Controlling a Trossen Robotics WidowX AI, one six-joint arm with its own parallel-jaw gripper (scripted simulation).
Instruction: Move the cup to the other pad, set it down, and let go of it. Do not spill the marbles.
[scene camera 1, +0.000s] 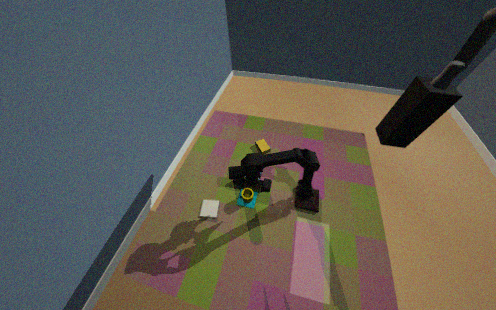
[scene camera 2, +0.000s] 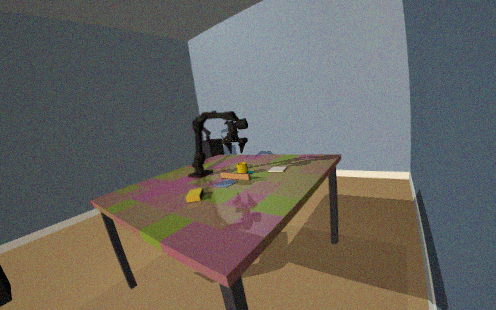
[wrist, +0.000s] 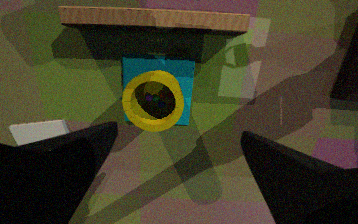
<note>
My gripper (wrist: 180, 132) is open, holding nothing. Further things: a cup (wrist: 146, 115), a teal pad (wrist: 182, 68) and a wooden bar (wrist: 225, 25).
</note>
